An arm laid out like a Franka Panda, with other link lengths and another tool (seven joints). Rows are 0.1 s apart.
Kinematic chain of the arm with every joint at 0, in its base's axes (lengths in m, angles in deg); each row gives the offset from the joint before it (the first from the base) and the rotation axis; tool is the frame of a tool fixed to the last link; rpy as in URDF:
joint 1: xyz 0 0 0.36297 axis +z
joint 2: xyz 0 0 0 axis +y
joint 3: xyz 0 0 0.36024 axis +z
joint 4: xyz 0.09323 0 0 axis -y
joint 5: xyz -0.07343 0 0.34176 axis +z
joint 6: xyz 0 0 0 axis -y
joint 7: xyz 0.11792 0 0 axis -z
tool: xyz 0.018 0.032 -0.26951 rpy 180 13.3 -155.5
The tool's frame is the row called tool.
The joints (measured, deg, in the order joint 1, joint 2, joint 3, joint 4, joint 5, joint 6, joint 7), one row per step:
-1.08 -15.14 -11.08 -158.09 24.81 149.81 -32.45
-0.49 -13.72 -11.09 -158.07 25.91 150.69 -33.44
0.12 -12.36 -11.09 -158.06 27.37 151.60 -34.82
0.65 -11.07 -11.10 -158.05 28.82 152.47 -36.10
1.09 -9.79 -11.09 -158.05 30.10 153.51 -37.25
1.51 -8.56 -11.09 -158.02 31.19 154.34 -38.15
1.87 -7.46 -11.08 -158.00 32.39 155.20 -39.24
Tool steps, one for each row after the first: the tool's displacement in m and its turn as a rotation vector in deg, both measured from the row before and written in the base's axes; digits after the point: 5 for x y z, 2 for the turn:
0.00128 0.00204 -0.00801 0.01 0.38 0.38
0.00121 0.00218 -0.00753 0.08 0.21 0.46
0.00095 0.00144 -0.00722 0.07 0.21 0.28
0.00116 0.00018 -0.00705 -0.14 0.13 0.16
0.00060 0.00040 -0.00704 -0.11 0.29 0.11
0.00065 -0.00014 -0.00612 -0.14 0.11 0.13

